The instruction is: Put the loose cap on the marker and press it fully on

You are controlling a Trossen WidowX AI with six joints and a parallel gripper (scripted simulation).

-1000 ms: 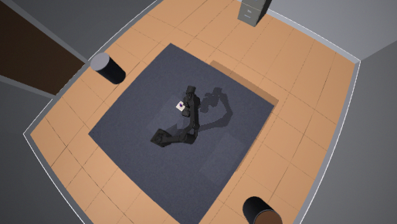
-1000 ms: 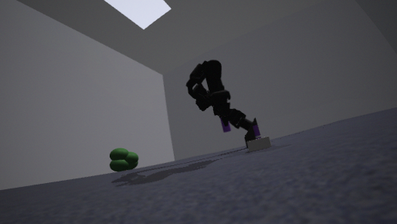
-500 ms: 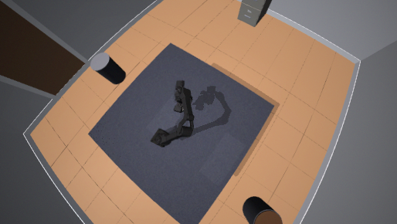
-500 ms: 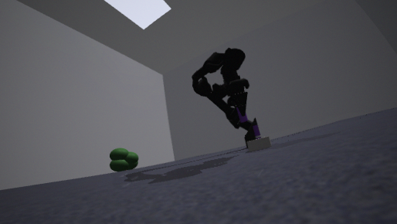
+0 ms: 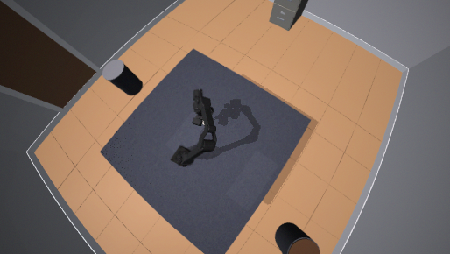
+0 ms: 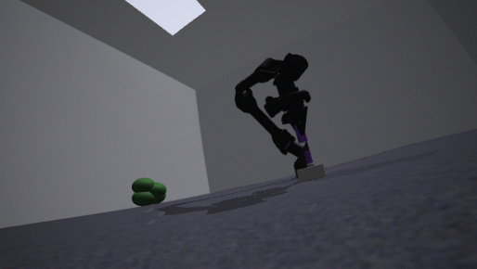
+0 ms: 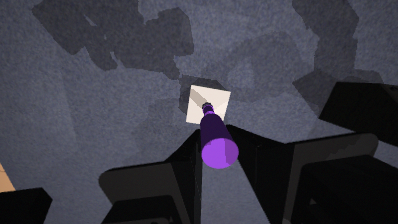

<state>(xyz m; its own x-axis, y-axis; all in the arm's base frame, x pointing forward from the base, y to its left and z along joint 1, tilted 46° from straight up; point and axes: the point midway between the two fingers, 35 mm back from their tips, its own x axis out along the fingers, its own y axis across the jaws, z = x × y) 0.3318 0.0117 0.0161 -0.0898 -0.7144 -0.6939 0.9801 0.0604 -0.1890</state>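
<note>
Right now my gripper tip is 110 mm above the holder block. Round my gripper tip: purple marker cap (10 mm above).
</note>
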